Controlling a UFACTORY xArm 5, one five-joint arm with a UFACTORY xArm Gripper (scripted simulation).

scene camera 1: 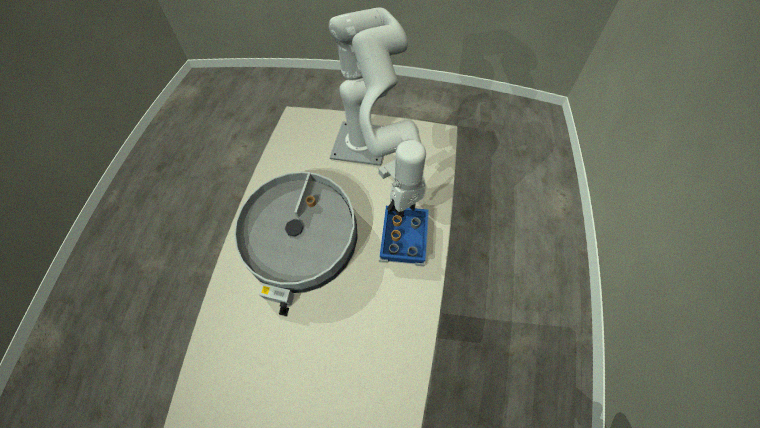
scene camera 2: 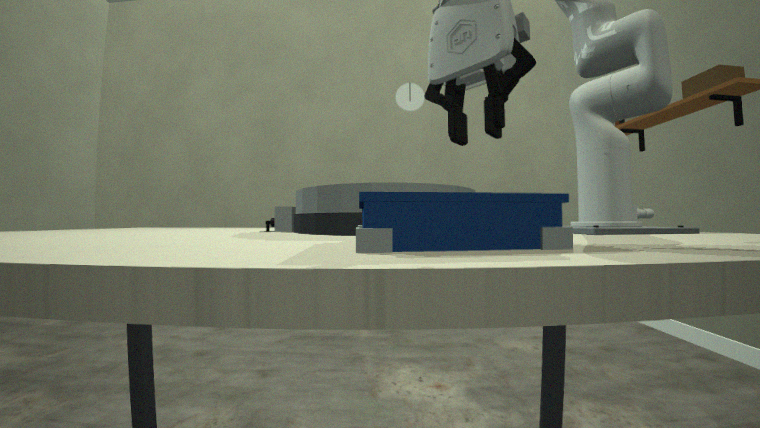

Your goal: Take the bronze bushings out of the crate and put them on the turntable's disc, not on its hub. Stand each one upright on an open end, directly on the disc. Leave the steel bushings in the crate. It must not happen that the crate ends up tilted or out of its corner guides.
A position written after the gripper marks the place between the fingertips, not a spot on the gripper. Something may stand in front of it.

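Scene camera 2 takes in the gripper (scene camera 2: 475,139) along with a blue crate (scene camera 2: 421,221). From scene camera 1, the crate (scene camera 1: 409,237) is visible as well, and so is the gripper (scene camera 1: 405,210).
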